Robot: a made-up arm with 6 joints.
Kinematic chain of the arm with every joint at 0, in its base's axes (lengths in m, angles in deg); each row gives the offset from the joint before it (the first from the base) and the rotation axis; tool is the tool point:
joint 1: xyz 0 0 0.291 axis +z
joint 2: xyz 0 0 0 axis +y
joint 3: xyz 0 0 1.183 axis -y
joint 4: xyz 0 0 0 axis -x
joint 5: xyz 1.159 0 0 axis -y
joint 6: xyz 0 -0.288 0 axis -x
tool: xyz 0 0 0
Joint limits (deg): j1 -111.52..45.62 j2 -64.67..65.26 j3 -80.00..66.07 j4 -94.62..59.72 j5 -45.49..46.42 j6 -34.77..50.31
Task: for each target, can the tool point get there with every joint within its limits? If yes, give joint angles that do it. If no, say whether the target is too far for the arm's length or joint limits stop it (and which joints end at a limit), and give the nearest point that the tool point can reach.
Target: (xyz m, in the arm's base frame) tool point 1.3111 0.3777 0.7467
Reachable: yes | joints 23.26 18.58 -4.38 -53.63 21.65 37.45
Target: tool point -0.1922 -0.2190 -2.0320
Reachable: no: joint limits stop it (at a limit: joint 1, joint 2) | nearest point -0.3119 -0.6815 -0.3621 | short by 1.737 m
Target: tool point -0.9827 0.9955 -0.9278
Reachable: no: joint limits stop it (at a limit: joint 1, joint 2) | nearest point -0.3681 -0.1484 -0.0513 | short by 1.567 m
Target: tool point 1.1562 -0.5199 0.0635
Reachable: yes | joints -14.76 43.18 -34.54 43.72 10.28 32.21
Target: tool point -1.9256 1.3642 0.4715
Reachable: no: joint limits stop it (at a limit: joint 2, joint 3, joint 4) | nearest point -1.6477 1.1673 1.5130 | short by 1.096 m
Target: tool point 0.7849 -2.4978 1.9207
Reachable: no: too far | nearest point 0.6007 -1.9116 1.5383 | short by 0.724 m
